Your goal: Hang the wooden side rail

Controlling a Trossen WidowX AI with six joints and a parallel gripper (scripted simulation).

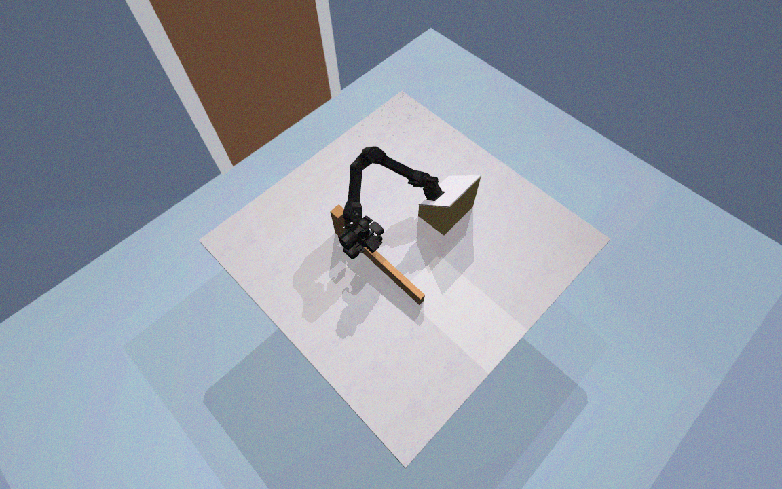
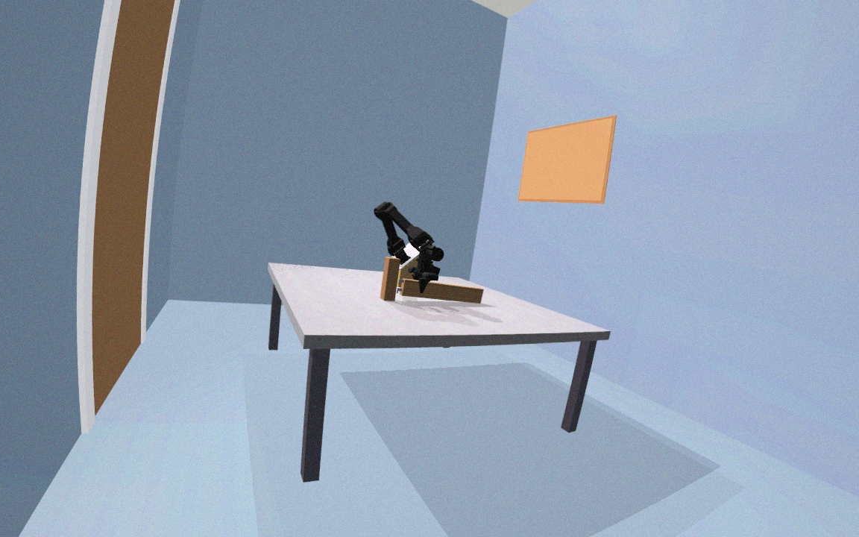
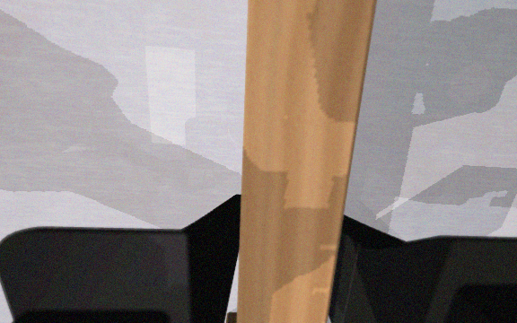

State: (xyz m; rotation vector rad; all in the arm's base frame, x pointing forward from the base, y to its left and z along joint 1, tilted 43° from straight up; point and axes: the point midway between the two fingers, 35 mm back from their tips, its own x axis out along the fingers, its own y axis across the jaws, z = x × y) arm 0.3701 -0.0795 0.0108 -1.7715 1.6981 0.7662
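Now: the headboard post 15 cm to the right of my gripper tip and 4 cm above it.
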